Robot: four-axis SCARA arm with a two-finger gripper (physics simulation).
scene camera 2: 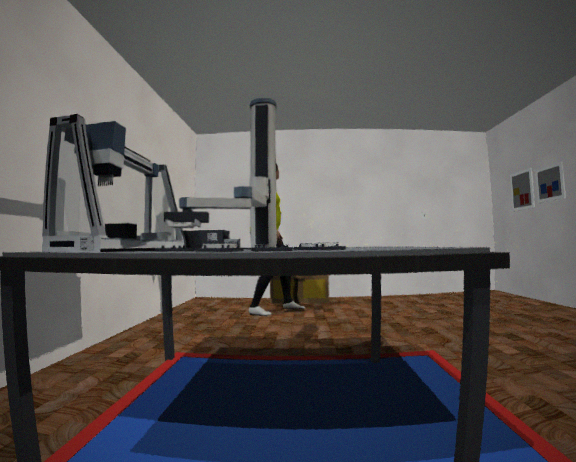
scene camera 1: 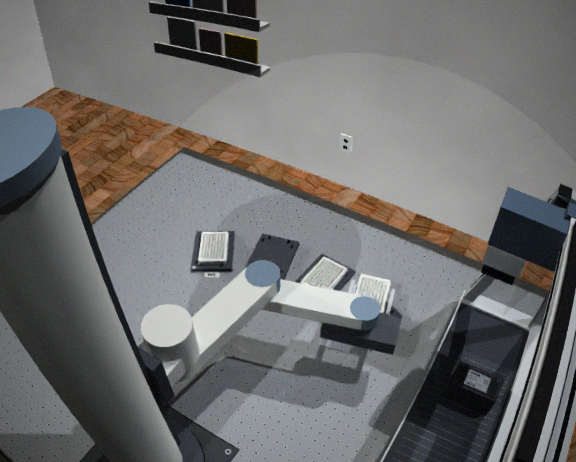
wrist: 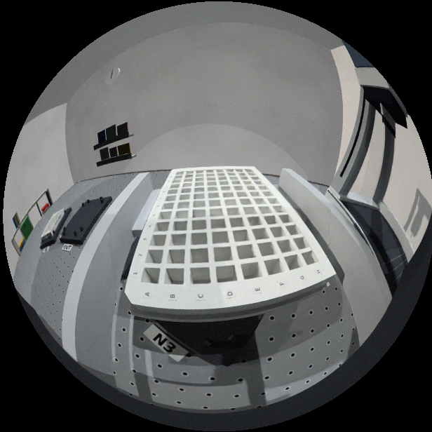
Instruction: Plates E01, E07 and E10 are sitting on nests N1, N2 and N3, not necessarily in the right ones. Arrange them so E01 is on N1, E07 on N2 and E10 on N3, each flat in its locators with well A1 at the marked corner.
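Places are measured from the arm's base along level axes (x ahead, y left, z up), in millimetres.
Pixels of known places: gripper, fingertip midpoint: (scene camera 2: 181, 222) (scene camera 1: 373, 286).
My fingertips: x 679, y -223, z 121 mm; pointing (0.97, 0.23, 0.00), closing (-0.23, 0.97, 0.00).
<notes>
For each thing: its top centre in the pictures, then the offset to it from my fingertips. "pt": a spot on its surface instead.
- white plate, middle of its top: (scene camera 1: 371, 294) (scene camera 2: 182, 223) dx -23, dy -5, dz -3 mm
- second plate, middle of its top: (scene camera 1: 324, 275) (scene camera 2: 220, 243) dx +35, dy +162, dz -82 mm
- dark nest N2, surface spot: (scene camera 1: 344, 274) pt dx +75, dy +116, dz -91 mm
- third plate, middle of its top: (scene camera 1: 213, 245) (scene camera 2: 318, 242) dx -37, dy +506, dz -82 mm
- nest N1, surface spot: (scene camera 1: 198, 260) pt dx -109, dy +507, dz -83 mm
- bare dark OUT nest, middle of its top: (scene camera 1: 272, 253) (scene camera 2: 270, 244) dx +36, dy +338, dz -86 mm
- black box, surface spot: (scene camera 1: 475, 382) pt dx -155, dy -348, dz +12 mm
My gripper (scene camera 1: 372, 294) (scene camera 2: 183, 223) (wrist: 217, 178) is shut on a white plate (scene camera 1: 373, 289) (wrist: 215, 300), held level above the table; its A1 corner is at the near left in the wrist view, and its name is not readable. Nest N3 (wrist: 205, 332) lies below it, turned relative to the plate, with the label N3 (wrist: 166, 343) beside it. A second plate (scene camera 1: 326, 272) rests on the dark nest N2 (scene camera 1: 345, 275), partly behind my arm. A third plate (scene camera 1: 213, 246) (wrist: 53, 223) rests on nest N1 (scene camera 1: 197, 260), at the left. Those plates' names are not readable.
The bare dark OUT nest (scene camera 1: 274, 252) (wrist: 87, 220) stands between N1 and N2. A gantry machine (scene camera 1: 530, 230) (scene camera 2: 105, 150) with a black box (scene camera 1: 475, 382) stands at the right in scene camera 1. My arm's column (scene camera 1: 75, 300) (scene camera 2: 262, 170) hides part of a person (scene camera 2: 278, 215).
</notes>
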